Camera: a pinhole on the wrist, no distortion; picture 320 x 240 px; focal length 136.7 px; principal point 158.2 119.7 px. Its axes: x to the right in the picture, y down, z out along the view. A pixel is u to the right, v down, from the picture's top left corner.
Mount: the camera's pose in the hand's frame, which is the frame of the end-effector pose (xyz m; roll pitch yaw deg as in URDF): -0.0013 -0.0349 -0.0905 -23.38 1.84 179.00
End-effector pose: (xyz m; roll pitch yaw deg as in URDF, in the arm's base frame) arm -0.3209 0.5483 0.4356 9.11 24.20 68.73
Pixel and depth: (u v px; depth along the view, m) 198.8 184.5 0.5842
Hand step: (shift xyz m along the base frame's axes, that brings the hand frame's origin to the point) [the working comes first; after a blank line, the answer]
In the camera's frame: 0.1735 0.2769 0.5842

0.4961 -0.2785 0.3032
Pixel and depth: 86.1 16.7 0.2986
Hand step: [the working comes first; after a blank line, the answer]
In the camera's frame: -0.1575 -0.2250 0.2986

0.0847 0.2340 0.1976
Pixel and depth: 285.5 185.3 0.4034
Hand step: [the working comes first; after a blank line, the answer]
In the camera's frame: 0.3757 0.1936 0.4034

0.2545 -0.4254 0.2796
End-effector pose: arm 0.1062 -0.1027 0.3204 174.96 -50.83 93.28
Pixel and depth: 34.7 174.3 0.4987
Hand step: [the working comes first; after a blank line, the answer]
In the camera's frame: -0.4505 0.1992 0.4987

-0.4249 0.5106 0.1197
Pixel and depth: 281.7 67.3 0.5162
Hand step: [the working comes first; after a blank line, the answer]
In the camera's frame: 0.4664 -0.1979 0.5162

-0.0126 0.0410 -0.6601
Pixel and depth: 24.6 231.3 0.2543
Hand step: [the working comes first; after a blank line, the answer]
In the camera's frame: -0.2485 0.2076 0.2543

-0.3356 0.2063 0.1224
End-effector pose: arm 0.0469 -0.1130 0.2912 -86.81 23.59 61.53
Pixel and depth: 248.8 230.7 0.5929
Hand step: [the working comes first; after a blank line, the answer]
In the camera's frame: 0.3930 0.4814 0.5929

-0.2301 0.0167 0.8247
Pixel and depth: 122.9 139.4 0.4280
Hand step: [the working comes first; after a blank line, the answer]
In the camera's frame: -0.1105 0.0617 0.4280

-0.1401 0.3000 0.2177
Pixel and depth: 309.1 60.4 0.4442
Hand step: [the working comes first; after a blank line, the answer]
In the camera's frame: 0.4903 -0.1927 0.4442

-0.5428 -0.2129 0.2454
